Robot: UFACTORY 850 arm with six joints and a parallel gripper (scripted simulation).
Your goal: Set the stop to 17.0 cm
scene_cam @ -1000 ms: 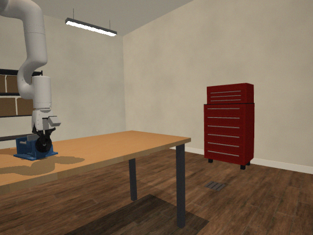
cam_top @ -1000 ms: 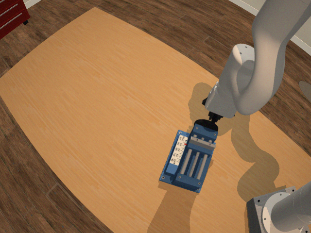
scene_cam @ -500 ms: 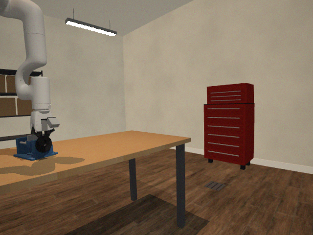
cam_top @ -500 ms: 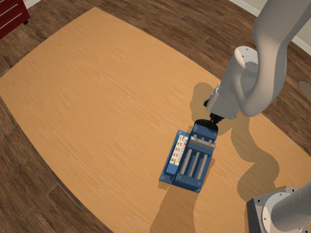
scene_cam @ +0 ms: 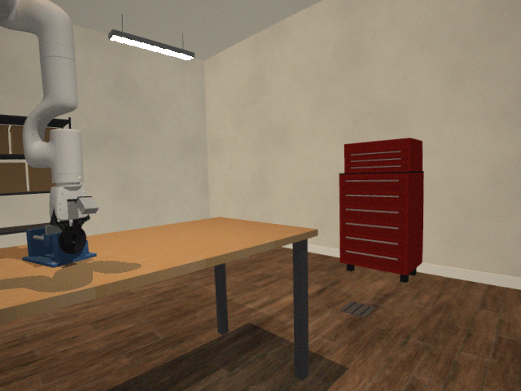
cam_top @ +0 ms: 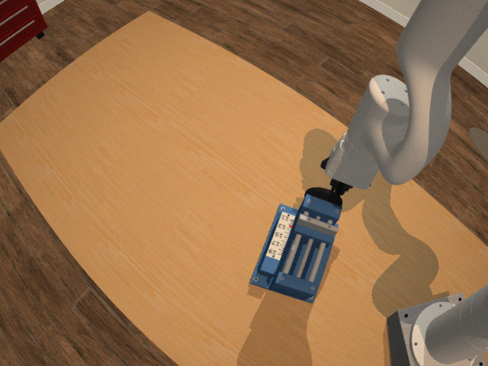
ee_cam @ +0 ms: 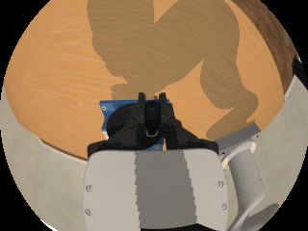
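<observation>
The black handwheel is 2 cm to the left of my hand, 1 cm below it and 1 cm behind it. From my hand the other things lie so: grey stop bar (12 cm to the left, 2 cm behind).
</observation>
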